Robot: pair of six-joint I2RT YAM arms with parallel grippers.
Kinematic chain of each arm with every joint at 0, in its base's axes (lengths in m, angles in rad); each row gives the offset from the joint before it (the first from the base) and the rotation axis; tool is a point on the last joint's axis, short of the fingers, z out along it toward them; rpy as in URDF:
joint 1: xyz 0 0 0.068 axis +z
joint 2: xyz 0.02 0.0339 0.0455 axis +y
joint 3: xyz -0.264 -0.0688 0 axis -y
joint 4: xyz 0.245 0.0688 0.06 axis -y
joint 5: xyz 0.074 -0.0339 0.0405 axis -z
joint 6: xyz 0.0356 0 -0.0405 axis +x
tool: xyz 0 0 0 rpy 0 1.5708 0
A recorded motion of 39 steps. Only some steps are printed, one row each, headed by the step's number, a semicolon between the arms.
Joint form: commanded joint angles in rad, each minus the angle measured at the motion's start. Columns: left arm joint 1, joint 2, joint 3, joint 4, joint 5, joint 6; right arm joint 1, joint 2, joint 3, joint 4, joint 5, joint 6.
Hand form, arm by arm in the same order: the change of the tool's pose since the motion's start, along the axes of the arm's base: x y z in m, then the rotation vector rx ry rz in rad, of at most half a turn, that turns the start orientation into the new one. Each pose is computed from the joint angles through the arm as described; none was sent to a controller.
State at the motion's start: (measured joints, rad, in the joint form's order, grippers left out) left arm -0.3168 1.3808 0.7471 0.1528 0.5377 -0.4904; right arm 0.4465 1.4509 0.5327 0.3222 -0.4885 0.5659
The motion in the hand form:
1: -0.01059 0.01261 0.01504 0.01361 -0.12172 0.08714; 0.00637 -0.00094 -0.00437 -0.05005 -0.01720 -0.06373
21: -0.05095 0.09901 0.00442 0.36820 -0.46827 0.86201; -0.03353 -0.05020 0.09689 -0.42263 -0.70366 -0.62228
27: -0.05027 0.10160 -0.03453 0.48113 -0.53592 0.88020; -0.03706 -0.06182 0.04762 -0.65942 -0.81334 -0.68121
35: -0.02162 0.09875 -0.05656 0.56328 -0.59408 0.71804; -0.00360 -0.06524 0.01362 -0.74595 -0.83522 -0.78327
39: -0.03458 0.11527 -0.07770 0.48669 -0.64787 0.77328; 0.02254 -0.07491 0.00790 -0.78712 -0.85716 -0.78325
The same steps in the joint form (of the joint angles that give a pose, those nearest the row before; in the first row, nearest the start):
1: 0.0220 -0.0956 -0.0456 0.0523 -0.0799 0.0204; -0.0038 0.0299 0.0115 0.0078 0.0791 -0.0105
21: 0.2395 -0.3596 -0.3445 0.3430 -0.7325 0.2353; -0.0114 -0.4906 -0.0512 0.0159 0.8198 -0.4021
27: 0.2436 -0.2080 -0.4744 0.6633 -0.7817 0.3559; -0.0340 -0.3945 -0.2510 0.3673 0.9494 -0.6348
35: 0.2593 0.0510 -0.4306 0.8688 -0.6469 0.4926; -0.0944 -0.0163 -0.2498 0.7927 1.0096 -0.7008
39: 0.3340 0.1902 -0.5301 1.1905 -0.5839 0.4409; -0.1696 0.1207 -0.1812 0.8797 0.9491 -0.7513

